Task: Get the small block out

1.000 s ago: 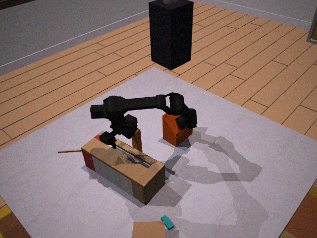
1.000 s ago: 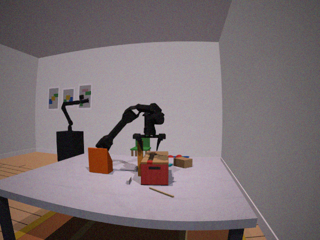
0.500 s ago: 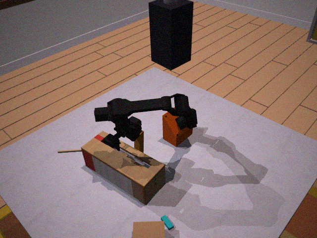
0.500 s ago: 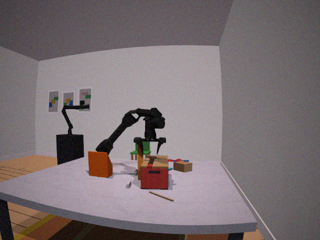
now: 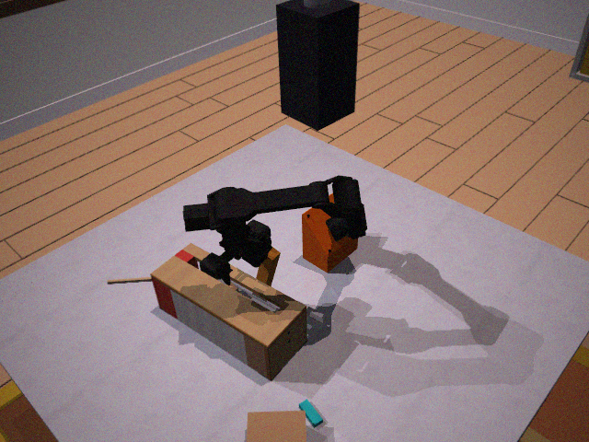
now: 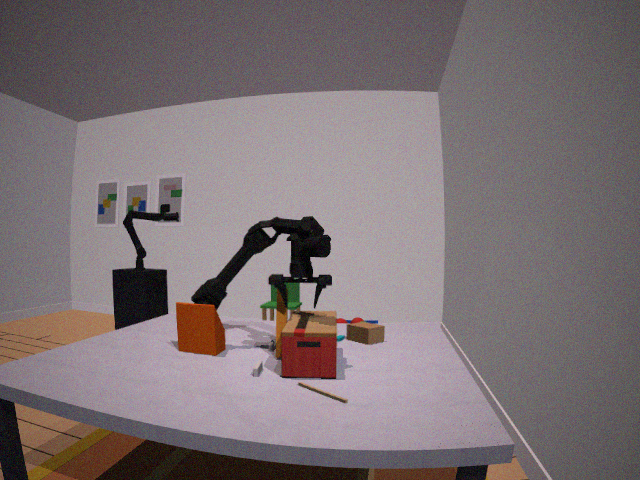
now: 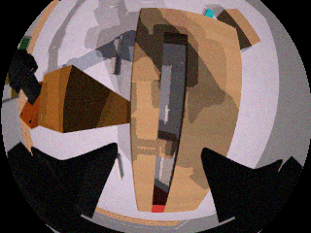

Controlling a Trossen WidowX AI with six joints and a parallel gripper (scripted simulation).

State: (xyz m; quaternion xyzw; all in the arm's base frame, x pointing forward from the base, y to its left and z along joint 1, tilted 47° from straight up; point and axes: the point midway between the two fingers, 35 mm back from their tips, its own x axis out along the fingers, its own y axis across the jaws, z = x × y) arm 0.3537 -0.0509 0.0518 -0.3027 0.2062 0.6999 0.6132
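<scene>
My gripper tip is now 2 cm to the left of the wooden box and 10 cm above it. From my gripper tip the other things lie so: teal block 7 cm ahead, 31 cm to the left, 16 cm below; orange bar 6 cm behind, 2 cm to the left, 6 cm below; tan block 2 cm ahead, 3 cm to the right, 8 cm below.
</scene>
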